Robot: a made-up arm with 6 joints. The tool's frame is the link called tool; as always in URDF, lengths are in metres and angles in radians. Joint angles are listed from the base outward. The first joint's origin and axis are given. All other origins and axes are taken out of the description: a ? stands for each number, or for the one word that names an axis. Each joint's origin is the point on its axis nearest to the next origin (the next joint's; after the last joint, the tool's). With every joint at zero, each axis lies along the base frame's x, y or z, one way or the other. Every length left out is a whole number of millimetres.
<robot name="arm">
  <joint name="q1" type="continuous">
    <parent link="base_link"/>
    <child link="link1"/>
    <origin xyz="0 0 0.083"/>
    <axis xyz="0 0 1"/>
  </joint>
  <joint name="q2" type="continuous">
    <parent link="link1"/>
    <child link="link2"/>
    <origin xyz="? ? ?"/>
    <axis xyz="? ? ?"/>
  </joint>
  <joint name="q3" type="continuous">
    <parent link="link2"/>
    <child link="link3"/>
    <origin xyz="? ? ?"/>
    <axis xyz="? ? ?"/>
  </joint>
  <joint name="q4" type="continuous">
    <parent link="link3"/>
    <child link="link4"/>
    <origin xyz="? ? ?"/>
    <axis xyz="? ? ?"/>
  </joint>
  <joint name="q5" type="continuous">
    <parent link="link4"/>
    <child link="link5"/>
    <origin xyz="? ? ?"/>
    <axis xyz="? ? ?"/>
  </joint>
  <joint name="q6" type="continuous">
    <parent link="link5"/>
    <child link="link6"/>
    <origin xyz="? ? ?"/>
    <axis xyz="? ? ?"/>
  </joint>
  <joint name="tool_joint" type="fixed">
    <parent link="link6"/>
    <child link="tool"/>
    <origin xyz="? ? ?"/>
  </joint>
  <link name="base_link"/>
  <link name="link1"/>
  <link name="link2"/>
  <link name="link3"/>
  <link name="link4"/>
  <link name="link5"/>
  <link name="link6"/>
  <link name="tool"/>
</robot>
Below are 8 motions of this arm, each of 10 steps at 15 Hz.
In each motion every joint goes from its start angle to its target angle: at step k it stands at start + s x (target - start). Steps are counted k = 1, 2, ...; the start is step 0. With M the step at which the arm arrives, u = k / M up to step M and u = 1 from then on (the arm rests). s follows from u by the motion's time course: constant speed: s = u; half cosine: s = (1 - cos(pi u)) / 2; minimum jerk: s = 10 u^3 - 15 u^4 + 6 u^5.
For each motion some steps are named. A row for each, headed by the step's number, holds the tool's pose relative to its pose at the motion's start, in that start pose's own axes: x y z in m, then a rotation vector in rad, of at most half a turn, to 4 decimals.
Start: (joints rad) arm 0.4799 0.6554 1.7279 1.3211 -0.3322 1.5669
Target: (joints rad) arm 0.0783 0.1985 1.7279 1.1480 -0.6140 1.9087
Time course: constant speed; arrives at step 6
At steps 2, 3, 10:
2: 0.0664 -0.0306 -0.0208 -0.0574 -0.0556 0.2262
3: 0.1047 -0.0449 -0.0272 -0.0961 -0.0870 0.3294
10: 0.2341 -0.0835 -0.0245 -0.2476 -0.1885 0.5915

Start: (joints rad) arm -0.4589 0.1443 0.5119 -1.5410 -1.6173 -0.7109
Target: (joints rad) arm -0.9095 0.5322 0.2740 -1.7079 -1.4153 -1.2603
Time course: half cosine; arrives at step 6
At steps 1, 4, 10:
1: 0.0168 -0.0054 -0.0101 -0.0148 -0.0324 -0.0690
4: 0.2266 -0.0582 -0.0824 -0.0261 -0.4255 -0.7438
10: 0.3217 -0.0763 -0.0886 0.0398 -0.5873 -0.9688

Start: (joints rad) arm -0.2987 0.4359 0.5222 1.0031 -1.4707 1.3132
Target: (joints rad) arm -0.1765 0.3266 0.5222 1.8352 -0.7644 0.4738
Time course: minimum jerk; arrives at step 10
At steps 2, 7, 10:
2: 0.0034 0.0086 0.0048 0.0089 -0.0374 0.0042
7: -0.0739 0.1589 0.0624 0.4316 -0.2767 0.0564
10: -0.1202 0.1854 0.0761 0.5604 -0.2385 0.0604

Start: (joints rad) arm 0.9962 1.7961 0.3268 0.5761 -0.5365 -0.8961
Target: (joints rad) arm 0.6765 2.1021 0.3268 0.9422 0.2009 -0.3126
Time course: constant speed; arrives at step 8
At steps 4, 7, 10:
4: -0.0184 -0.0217 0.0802 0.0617 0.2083 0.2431
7: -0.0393 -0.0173 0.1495 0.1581 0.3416 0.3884
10: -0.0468 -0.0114 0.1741 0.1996 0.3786 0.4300

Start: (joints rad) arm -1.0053 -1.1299 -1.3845 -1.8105 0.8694 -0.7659
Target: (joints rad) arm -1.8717 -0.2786 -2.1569 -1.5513 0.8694 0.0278
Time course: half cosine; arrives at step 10
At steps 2, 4, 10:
2: -0.0251 -0.0136 0.0452 -0.1010 -0.0816 -0.0305
4: -0.1151 -0.0172 0.1699 -0.4124 -0.2484 -0.1188
10: -0.3897 0.2439 0.3800 -1.3762 -0.3320 -0.4663

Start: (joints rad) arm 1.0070 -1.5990 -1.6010 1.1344 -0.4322 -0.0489
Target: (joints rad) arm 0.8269 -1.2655 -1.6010 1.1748 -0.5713 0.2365
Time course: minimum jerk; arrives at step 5
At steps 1, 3, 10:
1: 0.0056 0.0026 -0.0025 -0.0004 0.0048 0.0379
3: 0.0598 0.0474 -0.0332 0.0092 0.0470 0.4442
10: 0.0807 0.0813 -0.0504 0.0237 0.0606 0.6487

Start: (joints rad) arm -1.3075 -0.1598 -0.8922 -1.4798 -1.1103 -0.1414
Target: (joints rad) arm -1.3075 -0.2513 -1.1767 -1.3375 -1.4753 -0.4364
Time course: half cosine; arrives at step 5
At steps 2, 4, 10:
2: 0.0023 -0.1208 0.0124 -0.2250 -0.0303 -0.0335
4: 0.0236 -0.3014 0.0768 -0.5775 -0.1407 -0.0842
10: 0.0290 -0.3293 0.0927 -0.6356 -0.1669 -0.0918

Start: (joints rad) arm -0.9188 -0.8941 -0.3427 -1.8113 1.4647 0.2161
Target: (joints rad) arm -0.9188 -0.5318 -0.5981 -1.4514 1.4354 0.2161
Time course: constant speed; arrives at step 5
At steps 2, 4, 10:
2: 0.0016 -0.0188 0.0148 -0.1265 -0.0095 -0.0141
4: 0.0039 -0.0341 0.0283 -0.2529 -0.0478 -0.0366
10: 0.0051 -0.0405 0.0341 -0.3142 -0.0779 -0.0510

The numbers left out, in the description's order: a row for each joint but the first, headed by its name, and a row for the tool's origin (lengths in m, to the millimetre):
q2: xyz -0.041 -0.032 0, axis 0 -1 0
q3: xyz -0.023 0 -0.083, axis 0 0 1
q4: xyz 0.089 -0.306 0, axis 0 1 0
q5: xyz -0.132 0 -0.089, axis 1 0 0
q6: xyz 0 0.111 -0.324, axis 0 0 1
tool: xyz 0.037 -0.119 0

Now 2 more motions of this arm.
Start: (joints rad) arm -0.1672 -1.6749 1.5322 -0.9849 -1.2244 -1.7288
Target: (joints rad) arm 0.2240 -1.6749 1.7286 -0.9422 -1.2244 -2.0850
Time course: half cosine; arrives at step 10
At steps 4, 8, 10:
4: 0.0122 -0.0411 0.0176 -0.0310 0.0383 0.0277
8: 0.0418 -0.1123 0.0563 -0.1065 0.0952 0.0674
10: 0.0483 -0.1248 0.0643 -0.1225 0.1037 0.0736

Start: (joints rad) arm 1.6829 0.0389 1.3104 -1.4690 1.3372 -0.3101
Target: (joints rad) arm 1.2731 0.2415 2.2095 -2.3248 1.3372 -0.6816
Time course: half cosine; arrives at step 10
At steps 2, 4, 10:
2: 0.0133 -0.0063 -0.0125 0.0424 0.0166 0.0514
4: 0.0448 -0.0148 -0.0491 0.1629 0.0573 0.1704
10: 0.0927 0.0155 -0.1558 0.5343 0.1187 0.3641

